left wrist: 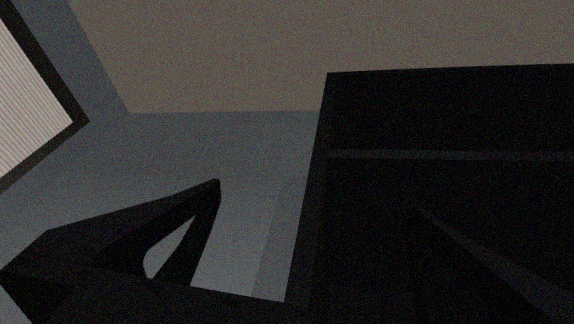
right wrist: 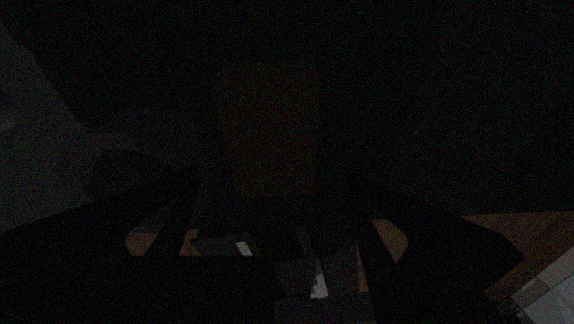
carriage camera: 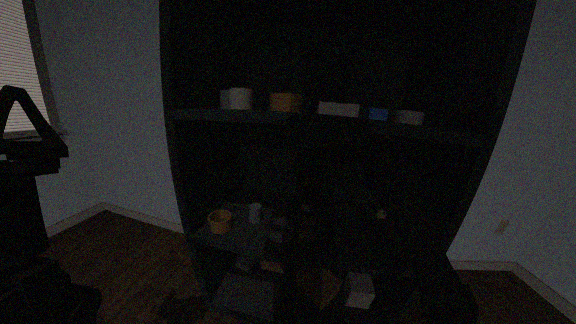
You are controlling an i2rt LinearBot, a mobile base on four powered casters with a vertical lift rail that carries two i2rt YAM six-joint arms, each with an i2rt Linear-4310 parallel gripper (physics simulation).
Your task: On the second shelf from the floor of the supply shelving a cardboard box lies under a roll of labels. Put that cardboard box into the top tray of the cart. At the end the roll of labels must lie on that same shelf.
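Places are measured from the left arm's base along level axes (x right, y down, z ahead), in centimetres.
Where they show: left gripper, between the fingertips: (left wrist: 312,202); right gripper, between the fingertips: (right wrist: 274,175) (carriage camera: 308,221).
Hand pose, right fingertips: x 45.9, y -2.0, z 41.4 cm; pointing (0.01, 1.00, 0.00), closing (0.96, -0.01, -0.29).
After its pixels a point has its place.
The supply shelving (carriage camera: 172,175) {x -1.8, y -19.8, z 37.7 cm} stands ahead in the carriage view, very dark. A dim brown box-like shape (right wrist: 272,130) {x 46.4, y -0.5, z 43.8 cm} lies ahead of my right fingers in the right wrist view; I cannot tell whether it is the task's cardboard box. The roll of labels cannot be made out surely. The cart's top tray does not clearly show. My right gripper (right wrist: 274,175) {x 45.9, y -2.0, z 41.4 cm} is open, its dark fingers spread below the brown shape, with no thing visibly held. My left gripper (left wrist: 312,202) {x -0.8, y -43.2, z 5.3 cm} is open and empty, away from the shelf goods, with wall and ceiling behind it.
An orange tub (carriage camera: 220,222) {x 12.5, y -0.6, z 40.0 cm} and a pale cup (carriage camera: 255,213) {x 24.8, y -0.7, z 47.0 cm} stand on a lower shelf. Above are a white container (carriage camera: 240,99) {x 21.9, y -44.0, z 37.4 cm}, an orange container (carriage camera: 284,102) {x 34.2, y -43.7, z 35.8 cm}, a pale box (carriage camera: 339,109) {x 50.6, y -43.2, z 38.9 cm} and a blue box (carriage camera: 378,114) {x 65.0, y -43.2, z 41.0 cm}. A white box (carriage camera: 360,291) {x 75.8, y 37.2, z 35.8 cm} stands near the bottom.
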